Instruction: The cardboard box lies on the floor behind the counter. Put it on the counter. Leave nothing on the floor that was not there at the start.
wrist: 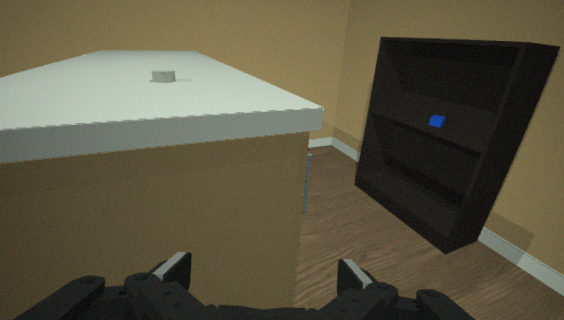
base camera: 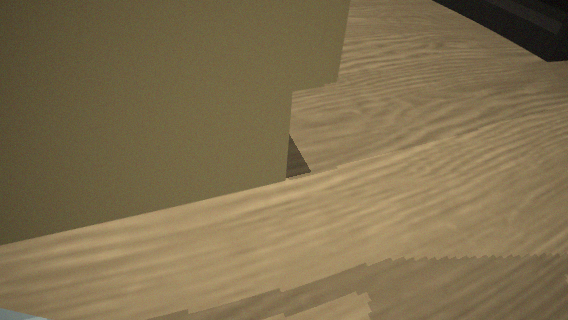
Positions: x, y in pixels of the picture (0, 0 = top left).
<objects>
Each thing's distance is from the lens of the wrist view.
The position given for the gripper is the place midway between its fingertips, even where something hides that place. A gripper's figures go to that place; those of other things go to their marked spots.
gripper (wrist: 264, 272): 16 cm
counter (wrist: 114, 173): 41 cm
tall black cabinet (wrist: 444, 191): 195 cm
The marked spots on the tall black cabinet and the counter are 181 cm apart.
</objects>
